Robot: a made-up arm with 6 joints.
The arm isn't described. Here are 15 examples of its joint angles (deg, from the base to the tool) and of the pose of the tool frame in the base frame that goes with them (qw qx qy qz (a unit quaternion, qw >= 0); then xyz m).
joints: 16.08 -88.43 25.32 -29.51 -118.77 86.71
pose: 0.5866 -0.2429 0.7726 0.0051 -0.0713 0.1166 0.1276
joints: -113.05 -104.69 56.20 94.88 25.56 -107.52
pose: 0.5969 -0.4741 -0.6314 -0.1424 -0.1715 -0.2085 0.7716
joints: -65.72 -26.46 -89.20 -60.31 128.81 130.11
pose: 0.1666 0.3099 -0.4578 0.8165 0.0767 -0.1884 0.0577
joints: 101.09 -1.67 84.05 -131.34 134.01 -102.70
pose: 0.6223 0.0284 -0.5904 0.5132 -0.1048 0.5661 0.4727
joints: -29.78 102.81 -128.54 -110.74 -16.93 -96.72
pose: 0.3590 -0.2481 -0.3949 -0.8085 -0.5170 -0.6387 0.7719
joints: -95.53 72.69 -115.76 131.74 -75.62 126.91
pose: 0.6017 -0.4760 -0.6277 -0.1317 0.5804 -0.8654 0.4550
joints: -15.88 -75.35 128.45 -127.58 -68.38 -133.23
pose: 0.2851 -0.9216 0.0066 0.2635 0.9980 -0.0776 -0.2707
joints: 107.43 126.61 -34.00 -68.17 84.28 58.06
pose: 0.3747 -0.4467 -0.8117 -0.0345 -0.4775 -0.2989 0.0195
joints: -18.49 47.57 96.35 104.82 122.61 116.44
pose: 0.1889 -0.1605 -0.8170 -0.5206 0.2997 -0.0135 0.0966
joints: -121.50 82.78 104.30 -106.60 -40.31 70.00
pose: 0.5417 -0.2501 0.7896 0.1437 0.1602 -0.4362 0.2378
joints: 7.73 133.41 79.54 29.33 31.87 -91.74
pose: 0.3096 0.9286 -0.1896 0.0767 0.9103 -0.3153 0.1961
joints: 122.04 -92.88 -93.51 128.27 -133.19 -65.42
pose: 0.7232 -0.2881 0.4604 0.4268 -0.1994 0.8553 -0.2319
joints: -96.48 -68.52 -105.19 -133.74 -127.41 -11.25
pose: 0.4567 -0.8364 -0.2729 -0.1322 0.4867 0.4620 -0.4127
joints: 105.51 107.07 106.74 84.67 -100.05 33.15
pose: 0.8426 0.1282 0.0869 -0.5158 -0.0114 -0.1418 0.4124
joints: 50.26 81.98 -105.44 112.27 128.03 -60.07
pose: 0.3344 -0.6197 0.1691 -0.6896 -0.1076 -1.4003 0.7114
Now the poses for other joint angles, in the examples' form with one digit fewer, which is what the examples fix.
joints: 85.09 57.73 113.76 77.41 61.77 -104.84
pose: 0.072 -0.813 0.440 -0.374 0.038 -0.602 0.847
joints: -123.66 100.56 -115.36 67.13 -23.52 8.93
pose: 0.423 -0.035 -0.865 -0.269 -0.340 -0.648 -0.398
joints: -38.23 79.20 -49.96 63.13 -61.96 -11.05
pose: 0.352 0.650 0.524 0.422 0.468 -0.562 -0.163
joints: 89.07 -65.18 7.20 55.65 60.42 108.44
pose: 0.436 0.692 -0.002 0.575 0.320 -0.131 -0.084
